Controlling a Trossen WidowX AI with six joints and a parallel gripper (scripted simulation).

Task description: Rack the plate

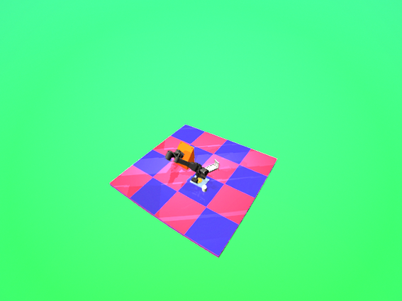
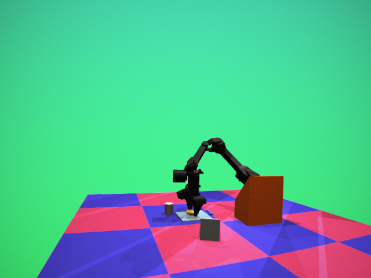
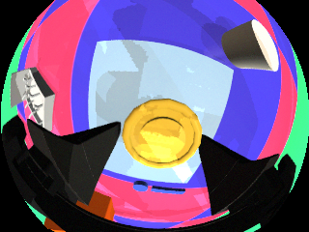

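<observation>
My gripper tip is now 1 cm to the right of the pale blue mat. From my gripper tip the other things lie so: cup 11 cm ahead, 5 cm to the right, 2 cm above; then plate 1 cm above; then blue utensil 10 cm behind, 3 cm to the right.
</observation>
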